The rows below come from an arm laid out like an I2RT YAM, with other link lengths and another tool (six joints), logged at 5 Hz.
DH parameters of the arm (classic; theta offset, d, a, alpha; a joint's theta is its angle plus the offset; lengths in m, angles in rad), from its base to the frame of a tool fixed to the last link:
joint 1: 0 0.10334 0.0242 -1.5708
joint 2: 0 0 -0.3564 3.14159
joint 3: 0.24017 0 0.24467 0
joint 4: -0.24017 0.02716 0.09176 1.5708
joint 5: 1.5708 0.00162 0 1.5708
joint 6: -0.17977 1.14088 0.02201 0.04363
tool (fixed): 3.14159 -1.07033 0 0
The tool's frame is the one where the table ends.
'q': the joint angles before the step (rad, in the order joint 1, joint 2, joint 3, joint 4, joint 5, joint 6). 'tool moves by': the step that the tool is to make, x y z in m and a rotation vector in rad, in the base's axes. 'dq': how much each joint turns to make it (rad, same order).
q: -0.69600 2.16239 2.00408 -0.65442 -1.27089 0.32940
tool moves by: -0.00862 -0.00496 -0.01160 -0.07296 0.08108 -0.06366
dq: -0.00610 0.00001 -0.00001 -0.08772 0.11941 -0.07743
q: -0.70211 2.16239 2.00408 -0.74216 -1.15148 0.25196
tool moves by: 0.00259 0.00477 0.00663 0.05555 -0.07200 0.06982
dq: 0.00077 0.00000 0.00000 0.02596 -0.11254 0.00727
